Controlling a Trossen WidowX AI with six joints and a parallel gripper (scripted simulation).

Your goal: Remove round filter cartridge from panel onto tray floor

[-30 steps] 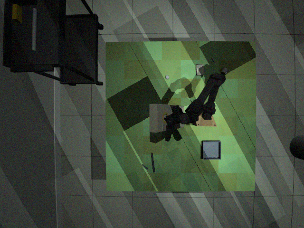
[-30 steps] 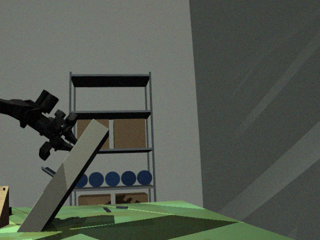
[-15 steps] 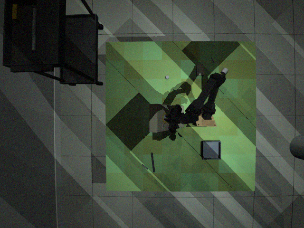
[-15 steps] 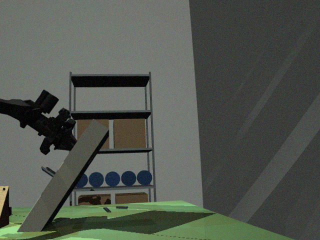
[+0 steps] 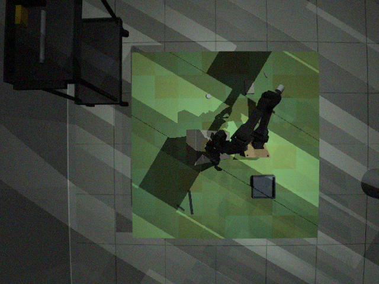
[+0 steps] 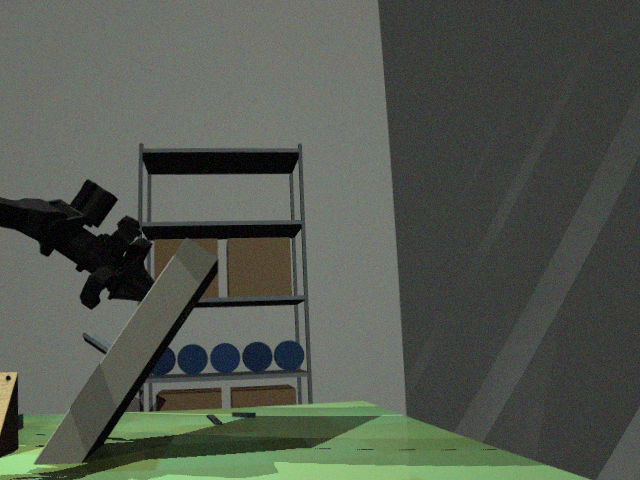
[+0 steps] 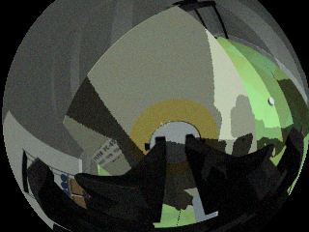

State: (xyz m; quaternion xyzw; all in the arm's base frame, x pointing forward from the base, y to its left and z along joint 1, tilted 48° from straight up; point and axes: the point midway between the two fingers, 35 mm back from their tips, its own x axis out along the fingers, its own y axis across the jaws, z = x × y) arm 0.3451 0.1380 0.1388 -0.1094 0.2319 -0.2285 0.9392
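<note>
The round filter cartridge lies 10 mm below my gripper tip and 10 mm ahead of it. The rest, counted from my gripper tip: white block (390 mm to the right, 330 mm behind, 240 mm below); then grey tray (410 mm behind, 300 mm to the left, 240 mm below); then grey service panel (80 mm below, 40 mm behind).
</note>
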